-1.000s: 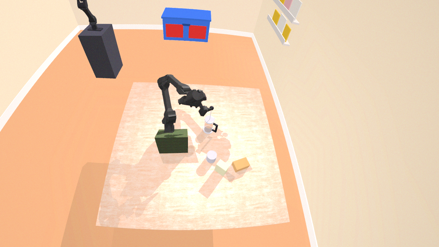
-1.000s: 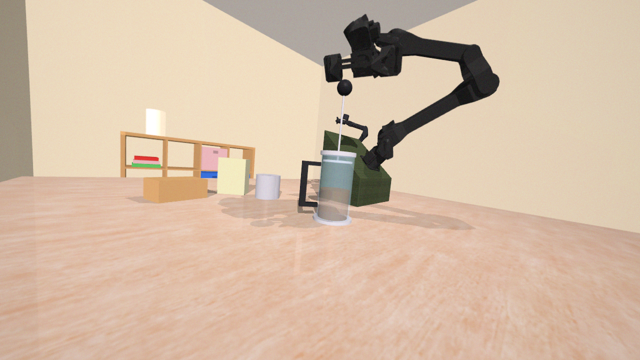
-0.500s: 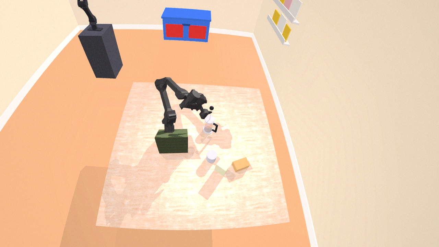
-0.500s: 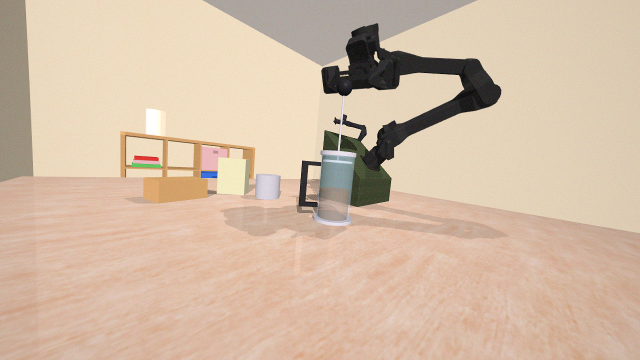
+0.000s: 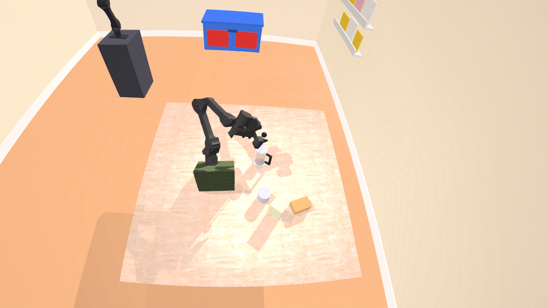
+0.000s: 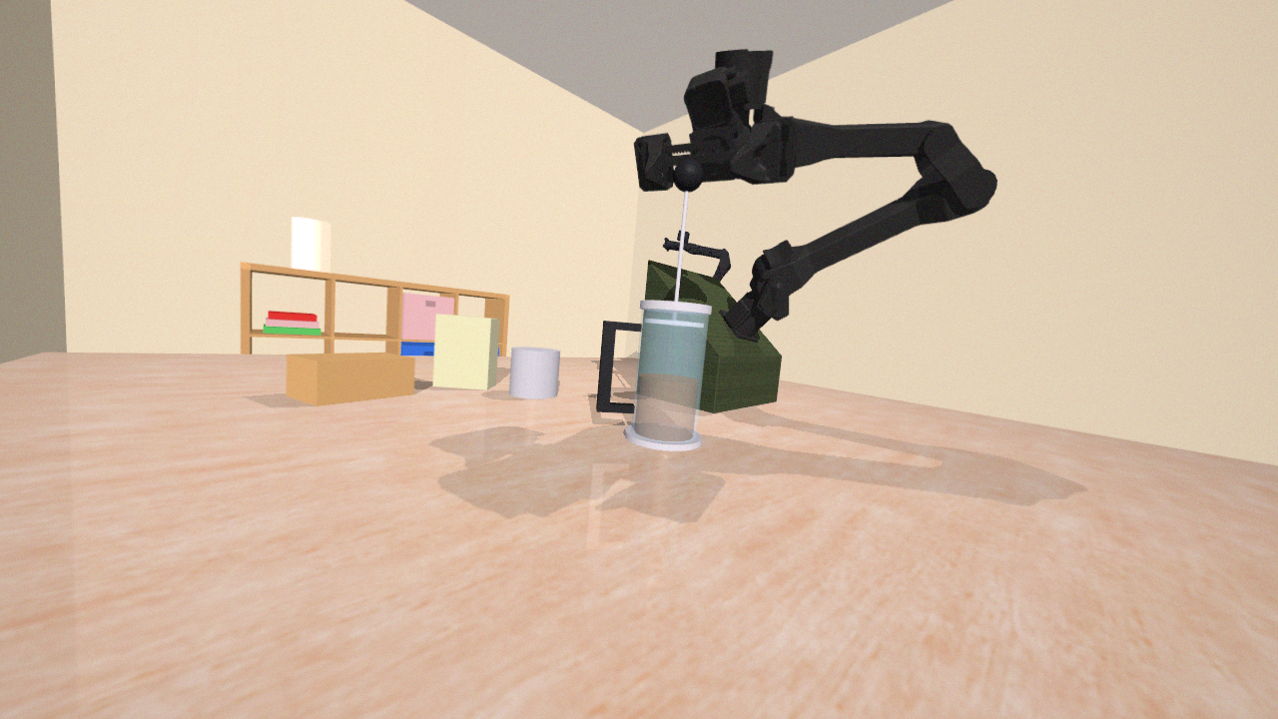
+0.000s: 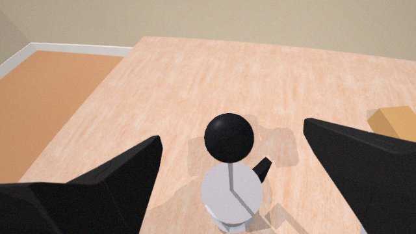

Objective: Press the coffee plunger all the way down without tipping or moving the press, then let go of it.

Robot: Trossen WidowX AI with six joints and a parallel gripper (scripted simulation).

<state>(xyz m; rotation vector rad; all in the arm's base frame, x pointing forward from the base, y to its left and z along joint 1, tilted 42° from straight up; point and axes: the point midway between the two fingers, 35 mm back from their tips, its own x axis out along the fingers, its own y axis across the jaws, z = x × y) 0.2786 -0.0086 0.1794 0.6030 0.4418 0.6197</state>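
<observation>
My gripper tip is now 140 mm above the coffee press, 10 mm to the left of it and 10 mm short of it.
</observation>
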